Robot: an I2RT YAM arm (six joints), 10 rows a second.
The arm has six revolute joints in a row. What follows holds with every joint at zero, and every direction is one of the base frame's. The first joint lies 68 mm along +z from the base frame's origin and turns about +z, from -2.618 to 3.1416 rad. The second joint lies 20 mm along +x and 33.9 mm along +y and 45.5 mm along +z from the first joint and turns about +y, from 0 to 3.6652 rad. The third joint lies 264 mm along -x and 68.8 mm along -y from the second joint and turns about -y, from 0 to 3.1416 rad. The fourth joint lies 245 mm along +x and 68.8 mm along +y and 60 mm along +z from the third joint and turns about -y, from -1.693 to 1.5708 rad. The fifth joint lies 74 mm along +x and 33.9 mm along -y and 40.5 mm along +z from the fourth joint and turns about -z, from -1.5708 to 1.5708 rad. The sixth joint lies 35.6 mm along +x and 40.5 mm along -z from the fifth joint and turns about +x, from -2.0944 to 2.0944 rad. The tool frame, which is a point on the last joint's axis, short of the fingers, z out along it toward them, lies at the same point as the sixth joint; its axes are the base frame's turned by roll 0, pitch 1.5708 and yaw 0 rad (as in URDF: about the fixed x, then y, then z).
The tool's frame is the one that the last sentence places.
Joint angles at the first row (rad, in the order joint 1, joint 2, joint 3, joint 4, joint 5, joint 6):
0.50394, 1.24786, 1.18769, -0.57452, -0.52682, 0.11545
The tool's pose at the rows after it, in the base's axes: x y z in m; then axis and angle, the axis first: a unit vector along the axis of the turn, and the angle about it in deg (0 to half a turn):
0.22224 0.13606 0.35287 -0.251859 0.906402 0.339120 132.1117
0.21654 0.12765 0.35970 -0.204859 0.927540 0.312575 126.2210
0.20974 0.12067 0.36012 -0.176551 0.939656 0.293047 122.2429
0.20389 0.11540 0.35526 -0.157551 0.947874 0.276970 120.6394
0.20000 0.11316 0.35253 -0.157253 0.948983 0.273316 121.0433
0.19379 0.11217 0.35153 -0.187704 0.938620 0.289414 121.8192
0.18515 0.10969 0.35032 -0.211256 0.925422 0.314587 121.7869
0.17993 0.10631 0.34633 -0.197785 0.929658 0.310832 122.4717
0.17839 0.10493 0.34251 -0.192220 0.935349 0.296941 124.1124
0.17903 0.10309 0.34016 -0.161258 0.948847 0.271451 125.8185
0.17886 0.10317 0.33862 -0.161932 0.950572 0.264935 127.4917
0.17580 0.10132 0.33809 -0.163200 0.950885 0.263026 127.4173
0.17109 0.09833 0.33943 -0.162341 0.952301 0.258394 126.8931
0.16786 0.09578 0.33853 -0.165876 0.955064 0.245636 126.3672
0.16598 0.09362 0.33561 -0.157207 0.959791 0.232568 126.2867
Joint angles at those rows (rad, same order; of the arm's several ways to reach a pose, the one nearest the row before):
0.50008, 1.18613, 1.14411, -0.49661, -0.36889, 0.16894
0.49849, 1.13354, 1.11621, -0.44799, -0.24362, 0.21449
0.49855, 1.08464, 1.07500, -0.40958, -0.16063, 0.23151
0.49852, 1.04710, 1.03275, -0.39300, -0.10893, 0.24078
0.49846, 1.02968, 1.01755, -0.40457, -0.10626, 0.23924
0.49887, 1.00660, 1.00296, -0.41300, -0.16321, 0.21050
0.49833, 0.96683, 0.97255, -0.40109, -0.22251, 0.19805
0.49841, 0.94154, 0.95216, -0.41885, -0.20839, 0.21636
0.49852, 0.93990, 0.95139, -0.45741, -0.19406, 0.21572
0.49854, 0.94898, 0.96432, -0.50801, -0.13919, 0.24520
0.49894, 0.95673, 0.97330, -0.54099, -0.14115, 0.24298
0.49846, 0.94236, 0.96607, -0.54876, -0.13939, 0.23894
0.49857, 0.92058, 0.96238, -0.56257, -0.12815, 0.23517
0.49845, 0.90433, 0.95444, -0.57349, -0.10914, 0.21759
0.49835, 0.89303, 0.94238, -0.58153, -0.08153, 0.22027

